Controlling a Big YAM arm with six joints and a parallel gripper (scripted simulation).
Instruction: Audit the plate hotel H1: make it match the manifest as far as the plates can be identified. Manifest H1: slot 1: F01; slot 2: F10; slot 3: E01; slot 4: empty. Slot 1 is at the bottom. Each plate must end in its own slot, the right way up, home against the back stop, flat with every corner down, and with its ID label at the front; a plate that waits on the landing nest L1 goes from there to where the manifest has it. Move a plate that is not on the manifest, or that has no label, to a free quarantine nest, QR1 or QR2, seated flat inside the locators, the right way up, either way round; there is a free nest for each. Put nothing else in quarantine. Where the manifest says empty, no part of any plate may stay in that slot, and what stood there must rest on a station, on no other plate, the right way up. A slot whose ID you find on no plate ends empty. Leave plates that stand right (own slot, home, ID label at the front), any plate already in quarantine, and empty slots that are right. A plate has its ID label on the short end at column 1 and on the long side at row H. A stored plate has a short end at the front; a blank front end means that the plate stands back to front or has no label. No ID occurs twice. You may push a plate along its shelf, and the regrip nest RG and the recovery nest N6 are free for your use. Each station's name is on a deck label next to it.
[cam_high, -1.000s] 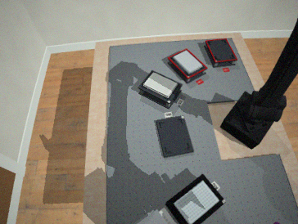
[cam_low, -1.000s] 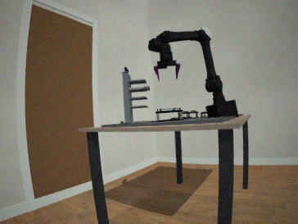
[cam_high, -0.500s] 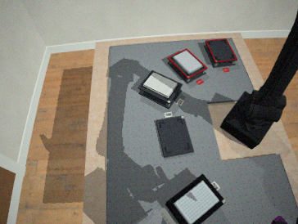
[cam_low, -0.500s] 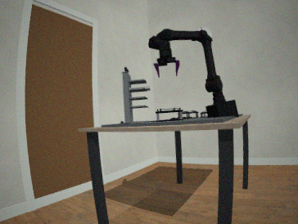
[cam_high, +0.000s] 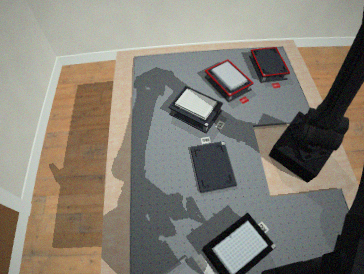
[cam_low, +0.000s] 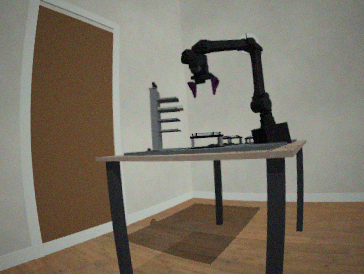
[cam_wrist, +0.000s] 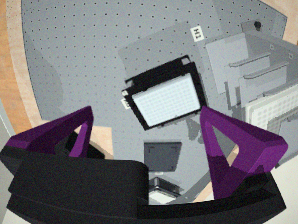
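Right now my hand is 19 cm above the black nest, 10 cm to the left of it and 4 cm short of it. The rest, counted from my hand: plate hotel 27 cm ahead, 10 cm below; L1 label 53 cm to the right, 25 cm below, 2 cm behind; H1 deck label 25 cm below, 11 cm ahead, 4 cm to the left.
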